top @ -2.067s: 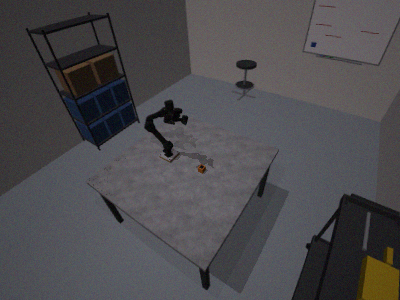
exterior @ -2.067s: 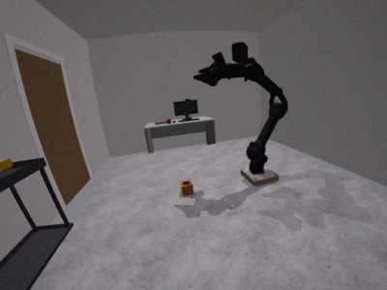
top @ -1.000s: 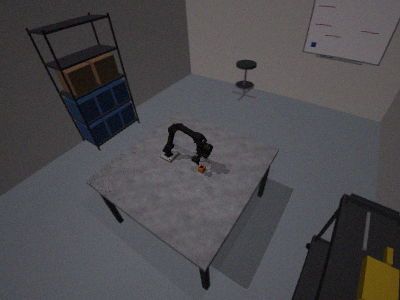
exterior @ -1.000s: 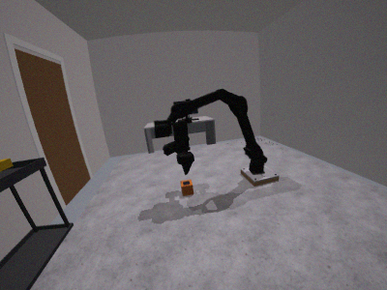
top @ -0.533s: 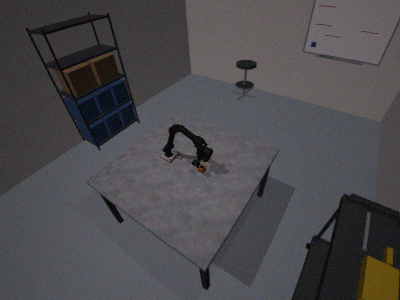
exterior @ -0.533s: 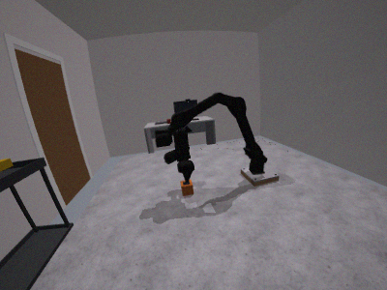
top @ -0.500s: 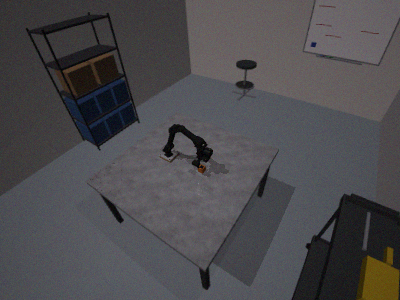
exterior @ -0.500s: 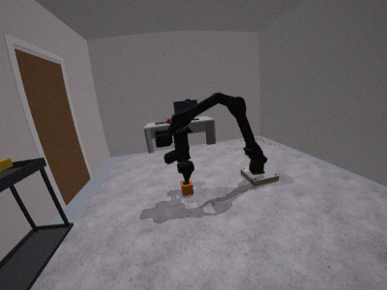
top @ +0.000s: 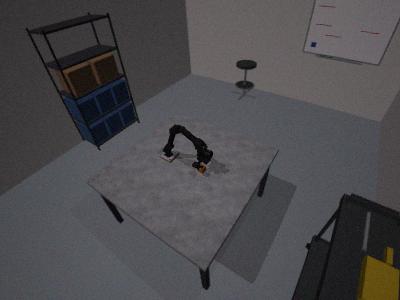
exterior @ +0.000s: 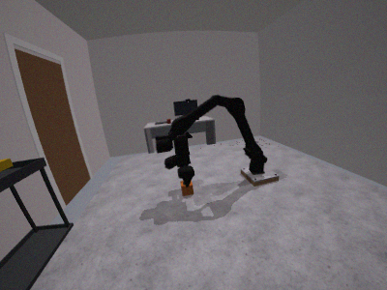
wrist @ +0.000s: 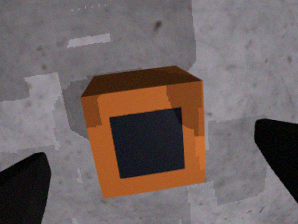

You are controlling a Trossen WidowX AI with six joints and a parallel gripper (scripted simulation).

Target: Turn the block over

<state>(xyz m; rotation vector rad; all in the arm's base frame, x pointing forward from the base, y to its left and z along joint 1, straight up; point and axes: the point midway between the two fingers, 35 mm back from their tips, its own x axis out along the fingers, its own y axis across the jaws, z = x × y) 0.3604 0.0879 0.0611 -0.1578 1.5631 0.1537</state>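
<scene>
Right now my gripper tip is 2 cm above the orange block.
</scene>
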